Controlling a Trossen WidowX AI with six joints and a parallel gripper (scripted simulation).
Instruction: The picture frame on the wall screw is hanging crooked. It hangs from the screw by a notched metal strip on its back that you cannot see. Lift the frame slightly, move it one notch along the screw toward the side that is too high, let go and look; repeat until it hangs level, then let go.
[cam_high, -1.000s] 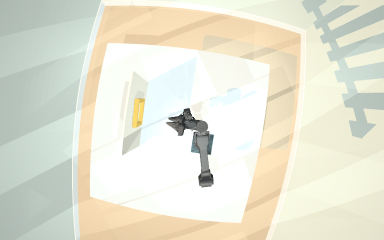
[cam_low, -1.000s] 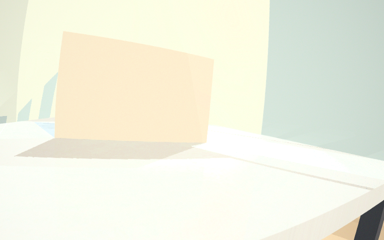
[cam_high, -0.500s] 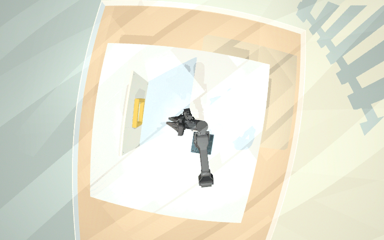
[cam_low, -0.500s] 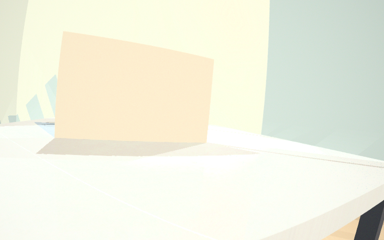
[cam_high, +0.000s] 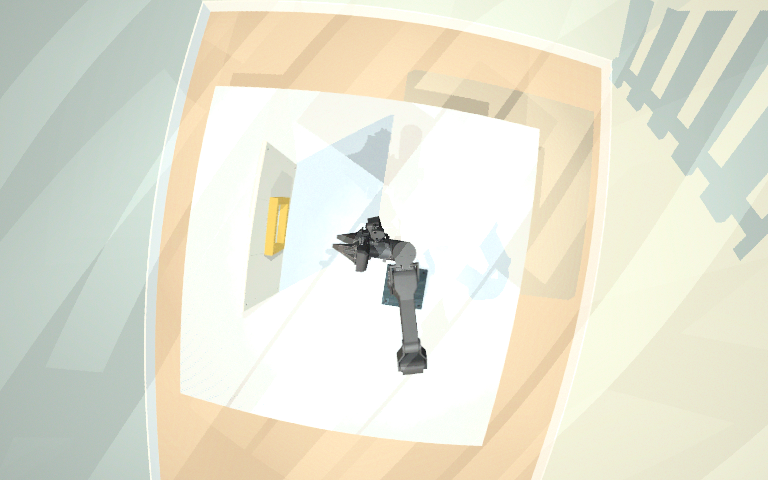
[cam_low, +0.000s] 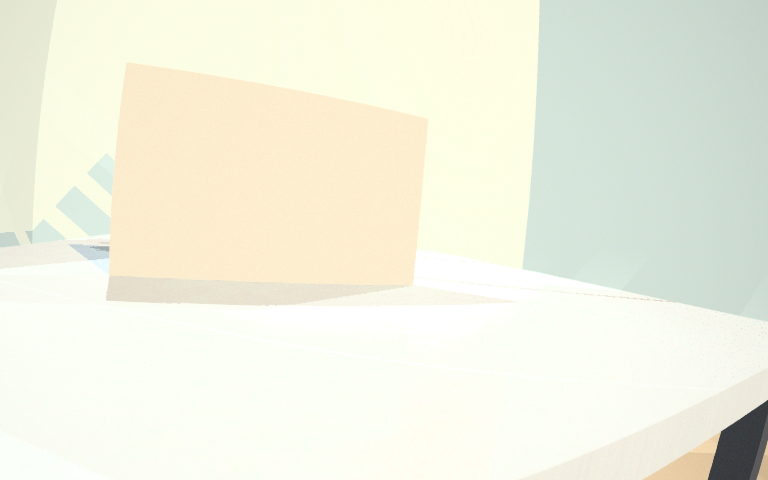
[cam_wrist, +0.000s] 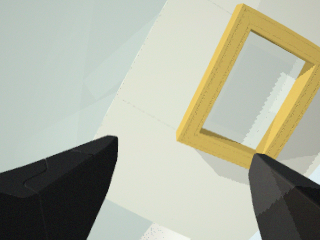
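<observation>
Now: gripper tip 21 cm short of the picture frame, 1 cm to the right of it and 9 cm above it. Round my gripper tip: grey wall panel 22 cm ahead, 3 cm to the left, 10 cm below.
</observation>
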